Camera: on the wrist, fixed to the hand. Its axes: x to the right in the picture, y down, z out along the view.
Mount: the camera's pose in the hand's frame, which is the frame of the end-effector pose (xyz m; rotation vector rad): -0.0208 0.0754 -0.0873 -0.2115 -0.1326 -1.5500
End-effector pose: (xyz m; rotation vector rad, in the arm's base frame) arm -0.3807 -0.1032 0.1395 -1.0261 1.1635 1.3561
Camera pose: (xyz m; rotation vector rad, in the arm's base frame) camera -0.4549 -0.1929 0.1534 -1.4340 -0.0874 0.2444
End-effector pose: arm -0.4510 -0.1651 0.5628 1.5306 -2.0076 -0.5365
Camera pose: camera -0.4468 -0.1232 0.6722 2.6738 -0.3878 -1.3258
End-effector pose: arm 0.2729 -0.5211 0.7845 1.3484 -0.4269 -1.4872
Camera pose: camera 0.3796 -0.5022 0.8290 -1.3479 -0.9114 2.6332
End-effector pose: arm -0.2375 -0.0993 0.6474 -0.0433 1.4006 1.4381
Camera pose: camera -0.3325 -0.1558 0.6864 -0.9288 0.6650 0.2326
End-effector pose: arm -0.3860 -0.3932 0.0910 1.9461 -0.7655 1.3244
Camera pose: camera -0.4992 -0.3692 0.1097 1.6635 0.5573 0.1309
